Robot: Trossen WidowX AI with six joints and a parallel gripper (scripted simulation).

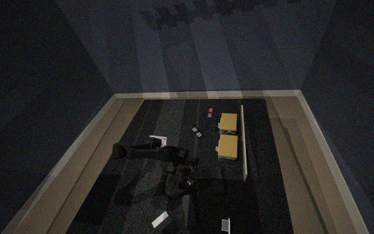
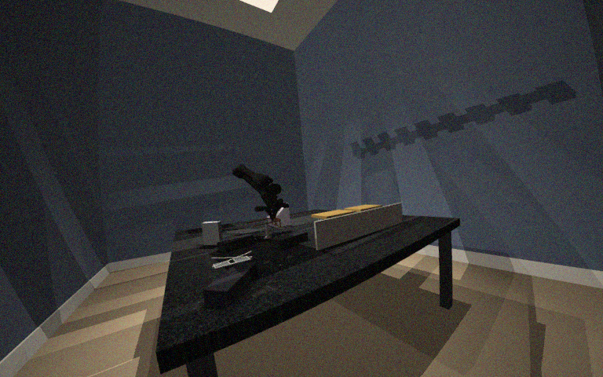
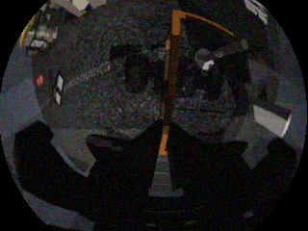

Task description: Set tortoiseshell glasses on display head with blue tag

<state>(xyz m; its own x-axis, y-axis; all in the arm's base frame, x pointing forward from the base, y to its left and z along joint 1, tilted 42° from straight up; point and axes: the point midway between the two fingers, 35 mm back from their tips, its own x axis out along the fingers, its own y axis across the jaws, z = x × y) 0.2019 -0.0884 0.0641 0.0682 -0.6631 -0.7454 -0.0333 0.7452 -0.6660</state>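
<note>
The small white stand lies 100 mm ahead of my gripper tip, 70 mm to the right of it and 40 mm below it. From my gripper tip the other things lie so: grey box (40 mm ahead, 330 mm to the right); long pale panel (400 mm ahead, 320 mm to the left).
</note>
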